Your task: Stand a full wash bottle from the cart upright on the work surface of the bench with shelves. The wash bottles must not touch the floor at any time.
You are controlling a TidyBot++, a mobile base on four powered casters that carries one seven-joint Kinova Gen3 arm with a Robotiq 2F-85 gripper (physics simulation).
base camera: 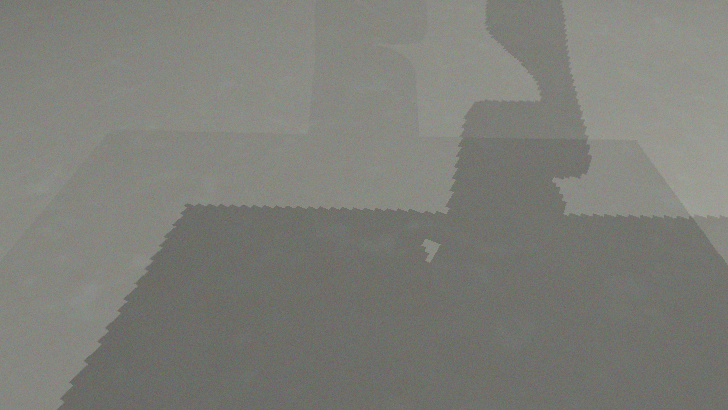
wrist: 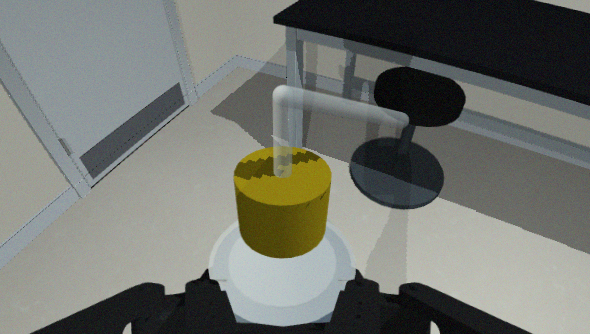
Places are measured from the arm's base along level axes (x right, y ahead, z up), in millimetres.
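Pixels of known places: gripper, fingertip midpoint: point(wrist: 282, 276).
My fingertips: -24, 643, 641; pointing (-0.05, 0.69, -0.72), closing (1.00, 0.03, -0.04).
Observation:
Behind a point stands the place of what it marks, as x, y, z.
A wash bottle point(wrist: 282, 280) @(-21, 618, 690) with a whitish body, a yellow cap and a clear bent spout shows at the lower middle of the wrist view. My gripper point(wrist: 282, 276) @(-24, 643, 641) is shut on it, with one black finger on each side of the body. The bottle is held in the air above the floor; its lower part is hidden, so its fill level cannot be told. A bench point(wrist: 450, 45) @(430, 1494, 365) with a black top and grey legs stands at the upper right of the wrist view. Whether it has shelves does not show. The cart does not show in either view.
A stool with a black round seat point(wrist: 420, 97) and a dark round base point(wrist: 396, 172) stands in front of the bench. A grey door point(wrist: 105, 65) @(-894, 1872, 104) is in the wall at the left. The base camera shows floor point(base camera: 152, 168) @(-284, 540, -397) with shadows on it.

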